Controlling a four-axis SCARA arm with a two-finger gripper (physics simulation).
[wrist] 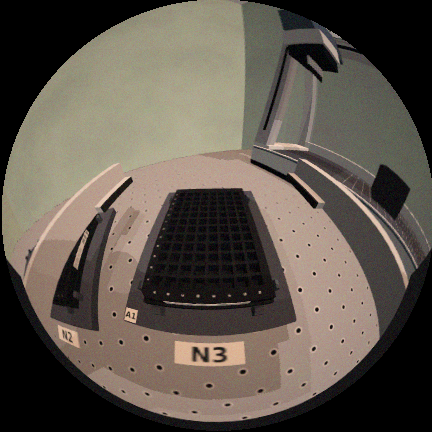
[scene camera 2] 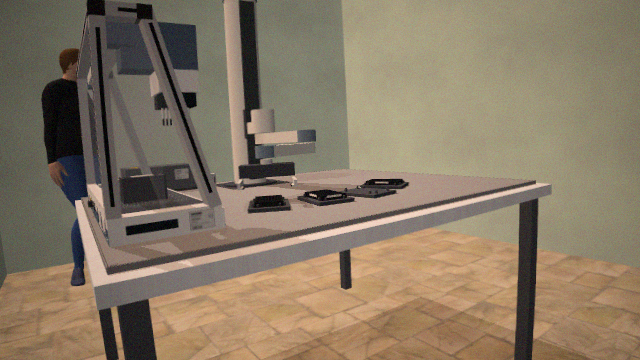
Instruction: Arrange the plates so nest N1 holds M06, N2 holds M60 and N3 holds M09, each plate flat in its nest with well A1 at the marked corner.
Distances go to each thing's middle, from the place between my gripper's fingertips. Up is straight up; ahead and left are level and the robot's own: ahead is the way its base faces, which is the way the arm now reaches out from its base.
I see my gripper 20 mm past the nest N3 point(wrist: 230, 321), 10 mm to the right of it and 60 mm above it. Also, from my hand: N3 label point(wrist: 193, 353): 110 mm behind, 60 mm to the left, 70 mm below; nest N2 point(wrist: 85, 316): 20 mm ahead, 190 mm to the left, 60 mm below.
